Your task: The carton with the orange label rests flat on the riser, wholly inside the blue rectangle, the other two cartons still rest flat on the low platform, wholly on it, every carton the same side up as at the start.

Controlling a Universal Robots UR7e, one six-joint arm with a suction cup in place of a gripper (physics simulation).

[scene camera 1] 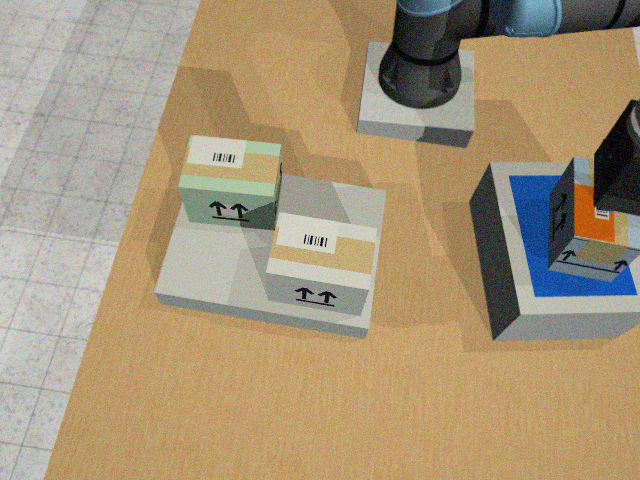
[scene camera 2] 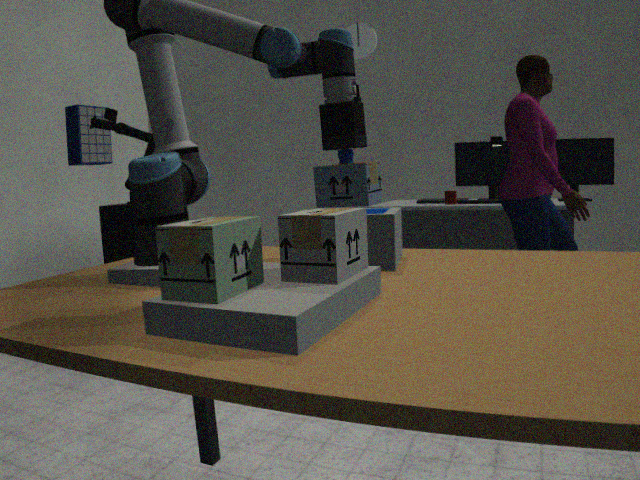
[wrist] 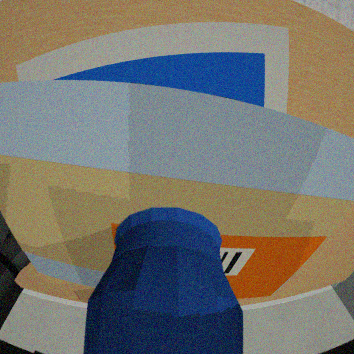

I see my suction cup (wrist: pixel 165 280), a riser (scene camera 1: pixel 510 207) and a low platform (scene camera 1: pixel 219 269).
The riser also shows in scene camera 2 (scene camera 2: pixel 384 225) and in the wrist view (wrist: pixel 245 61). The low platform shows as well in scene camera 2 (scene camera 2: pixel 281 317). The wrist view does not show the low platform, which is hidden by my suction cup.
